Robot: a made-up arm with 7 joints.
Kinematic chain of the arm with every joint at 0, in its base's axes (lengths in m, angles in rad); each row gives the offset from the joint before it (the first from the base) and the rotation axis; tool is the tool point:
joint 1: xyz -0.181 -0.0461 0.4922 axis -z
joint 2: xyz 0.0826 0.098 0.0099 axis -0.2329 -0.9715 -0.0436
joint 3: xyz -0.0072 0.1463 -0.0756 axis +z
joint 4: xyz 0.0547 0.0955 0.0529 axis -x
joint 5: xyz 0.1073 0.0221 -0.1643 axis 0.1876 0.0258 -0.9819
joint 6: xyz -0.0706 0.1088 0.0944 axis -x
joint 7: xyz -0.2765 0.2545 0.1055 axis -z
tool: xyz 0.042 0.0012 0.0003
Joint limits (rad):
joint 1: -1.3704..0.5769
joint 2: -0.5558..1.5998
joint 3: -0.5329..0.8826
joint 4: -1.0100..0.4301
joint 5: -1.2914..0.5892
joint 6: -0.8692..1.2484
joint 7: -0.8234..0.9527
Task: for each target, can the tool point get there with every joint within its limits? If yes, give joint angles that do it. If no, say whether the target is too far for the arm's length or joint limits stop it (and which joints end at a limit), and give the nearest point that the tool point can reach.
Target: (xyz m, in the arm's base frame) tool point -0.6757 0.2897 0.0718
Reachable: yes | joints -0.9439 1.0067 0.6459 -0.0388 0.2320 0.3524 0.3722
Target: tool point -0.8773 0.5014 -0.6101
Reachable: no: too far | nearest point -0.6778 0.3446 -0.0611 | short by 0.605 m
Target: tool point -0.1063 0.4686 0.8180
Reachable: yes | joints 0.2075 0.1938 -0.1006 -0.8577 0.1993 -0.3180 -0.0504
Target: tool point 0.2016 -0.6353 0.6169
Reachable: no: joint limits stop it (at a limit: joint 1, joint 2, joint 3, joint 5, joint 6, joint 7) | nearest point 0.1172 -0.3351 0.4825 | short by 0.340 m
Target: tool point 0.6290 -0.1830 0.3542
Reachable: no: joint limits stop it (at a limit: joint 1, joint 2, joint 4, joint 6, joint 7) | nearest point 0.5713 -0.0637 0.3339 | short by 0.134 m
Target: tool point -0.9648 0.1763 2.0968
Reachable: no: too far | nearest point -0.7137 0.1096 1.0378 | short by 1.090 m
